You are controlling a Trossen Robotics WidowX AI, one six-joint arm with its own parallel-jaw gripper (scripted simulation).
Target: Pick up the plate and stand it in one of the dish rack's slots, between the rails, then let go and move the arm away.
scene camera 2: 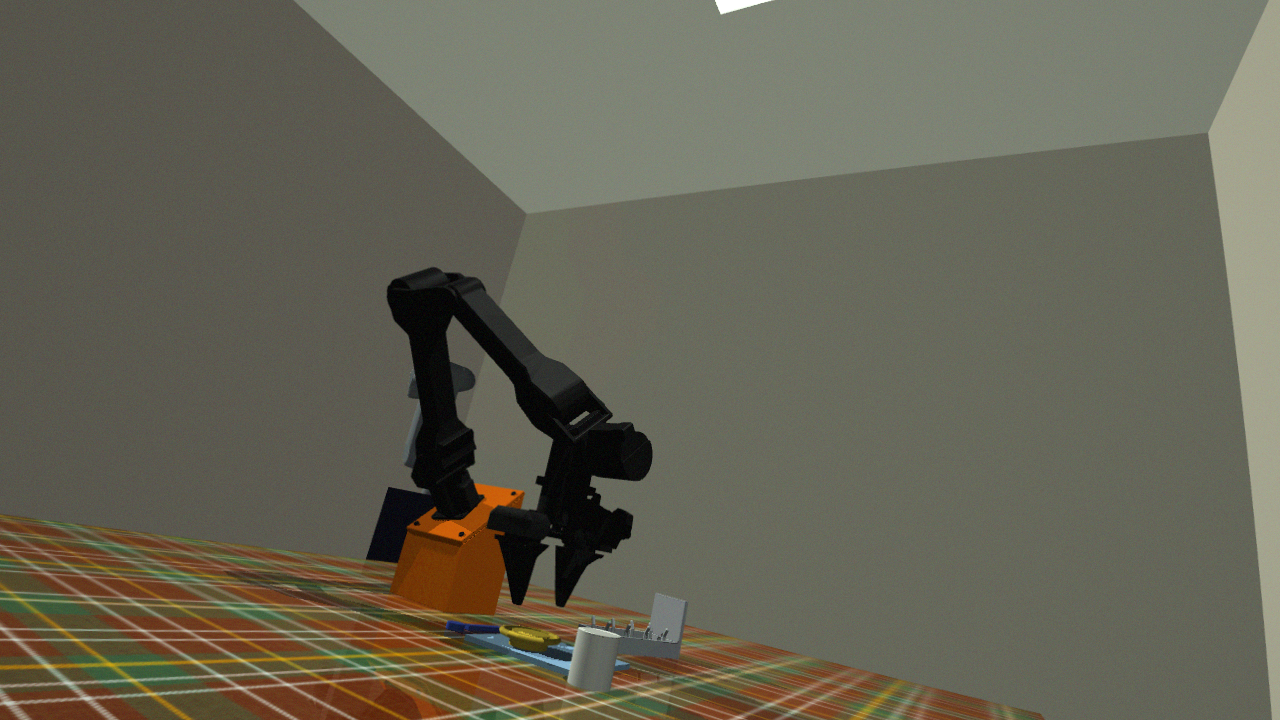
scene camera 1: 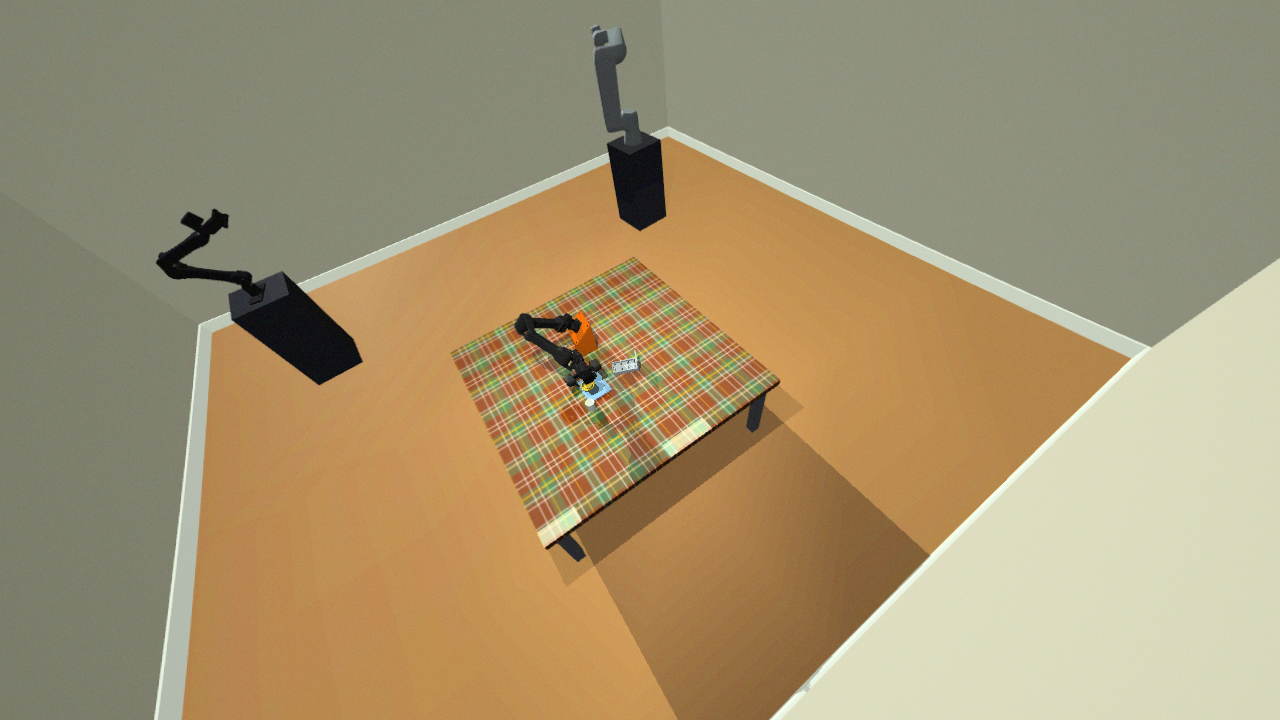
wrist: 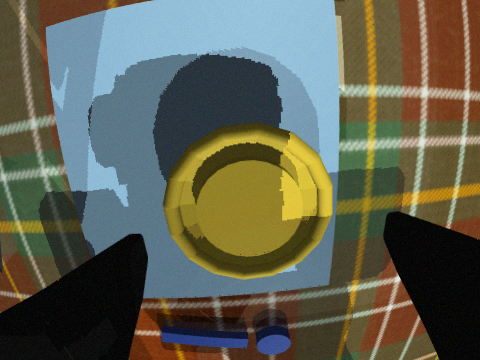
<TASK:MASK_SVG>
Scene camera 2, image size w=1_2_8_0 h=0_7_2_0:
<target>my gripper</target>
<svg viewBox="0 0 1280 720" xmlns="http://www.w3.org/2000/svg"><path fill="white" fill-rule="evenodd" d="M591 478L572 472L546 469L544 477L537 476L535 484L542 486L536 511L497 505L490 512L486 528L505 532L505 535L495 534L494 538L499 540L513 604L522 605L537 557L549 546L540 543L546 536L561 539L562 543L564 543L563 546L555 545L554 589L556 605L564 607L585 568L593 561L604 556L595 553L595 550L612 553L612 548L616 549L621 539L630 538L633 516L619 508L611 512L601 507L601 495L595 493L596 488L590 487Z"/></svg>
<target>yellow plate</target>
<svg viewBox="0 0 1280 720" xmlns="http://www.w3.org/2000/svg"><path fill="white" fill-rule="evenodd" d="M499 628L501 634L510 638L510 645L525 650L546 651L548 645L557 646L562 642L559 636L535 628L504 625Z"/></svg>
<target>grey dish rack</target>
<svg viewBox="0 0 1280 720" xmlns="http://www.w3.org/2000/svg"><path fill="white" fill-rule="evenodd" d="M689 602L655 593L651 620L645 631L634 630L633 620L630 621L626 629L615 628L615 618L608 621L605 627L596 626L595 615L592 615L592 625L578 623L578 627L595 628L619 635L620 642L617 654L679 659Z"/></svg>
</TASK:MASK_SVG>
